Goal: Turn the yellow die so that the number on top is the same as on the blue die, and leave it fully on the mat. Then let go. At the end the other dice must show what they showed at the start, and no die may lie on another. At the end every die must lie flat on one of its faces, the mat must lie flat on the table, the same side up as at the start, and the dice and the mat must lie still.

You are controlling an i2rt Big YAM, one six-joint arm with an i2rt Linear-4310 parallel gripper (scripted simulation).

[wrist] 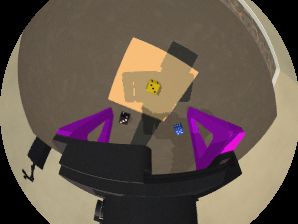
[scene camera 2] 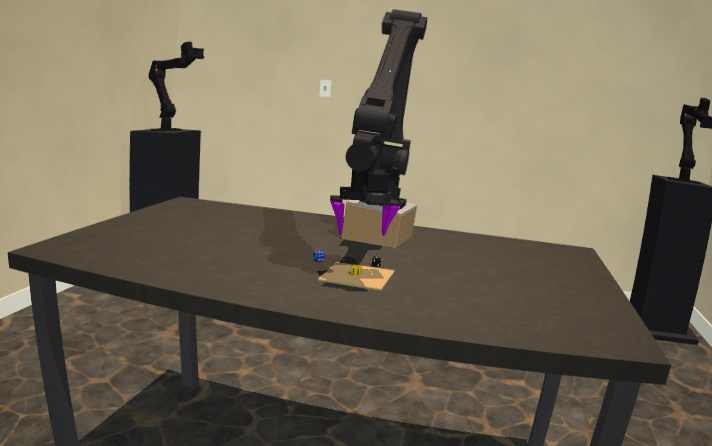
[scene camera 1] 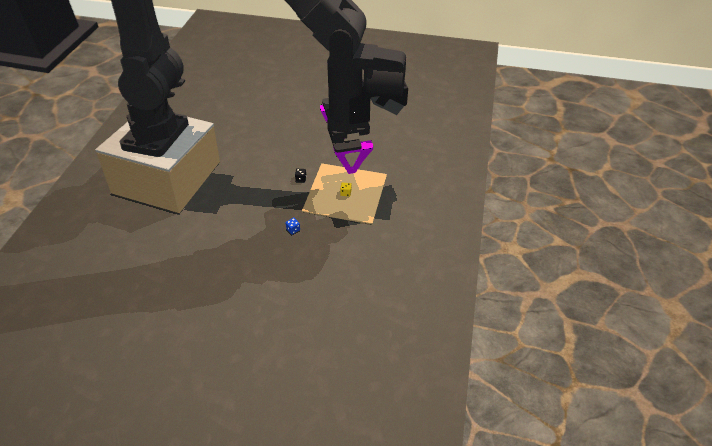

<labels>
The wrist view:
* gripper: 150, 111
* orange mat: 142, 61
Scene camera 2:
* gripper: 361, 234
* orange mat: 373, 278
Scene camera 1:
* gripper: 346, 156
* orange mat: 324, 199
</labels>
